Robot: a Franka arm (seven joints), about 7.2 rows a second.
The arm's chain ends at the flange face. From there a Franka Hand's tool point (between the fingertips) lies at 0.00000 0.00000 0.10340 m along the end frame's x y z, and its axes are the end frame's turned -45 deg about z.
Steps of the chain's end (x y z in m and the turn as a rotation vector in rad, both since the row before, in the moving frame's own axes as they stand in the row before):
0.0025 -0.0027 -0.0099 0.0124 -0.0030 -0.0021
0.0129 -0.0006 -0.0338 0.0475 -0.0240 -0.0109
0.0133 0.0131 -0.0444 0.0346 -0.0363 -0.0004
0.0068 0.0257 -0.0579 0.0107 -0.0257 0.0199
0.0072 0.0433 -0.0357 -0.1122 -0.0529 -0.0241
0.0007 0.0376 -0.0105 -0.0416 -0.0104 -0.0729
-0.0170 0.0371 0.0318 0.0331 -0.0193 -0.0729
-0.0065 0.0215 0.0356 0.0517 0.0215 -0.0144
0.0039 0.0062 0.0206 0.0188 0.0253 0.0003
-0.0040 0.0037 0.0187 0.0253 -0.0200 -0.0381
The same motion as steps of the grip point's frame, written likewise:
0.0044 -0.0013 -0.0099 0.0109 0.0066 -0.0021
0.0112 0.0035 -0.0339 0.0506 0.0166 -0.0109
0.0000 0.0135 -0.0445 0.0501 -0.0012 -0.0004
-0.0144 0.0203 -0.0579 0.0257 -0.0106 0.0199
-0.0375 0.0402 -0.0365 -0.0419 -0.1167 -0.0241
-0.0298 0.0295 -0.0106 -0.0221 -0.0368 -0.0729
-0.0374 0.0103 0.0317 0.0371 0.0098 -0.0729
-0.0145 0.0084 0.0354 0.0214 0.0518 -0.0144
0.0016 0.0076 0.0205 -0.0046 0.0312 0.0003
-0.0051 -0.0035 0.0186 0.0320 0.0037 -0.0381

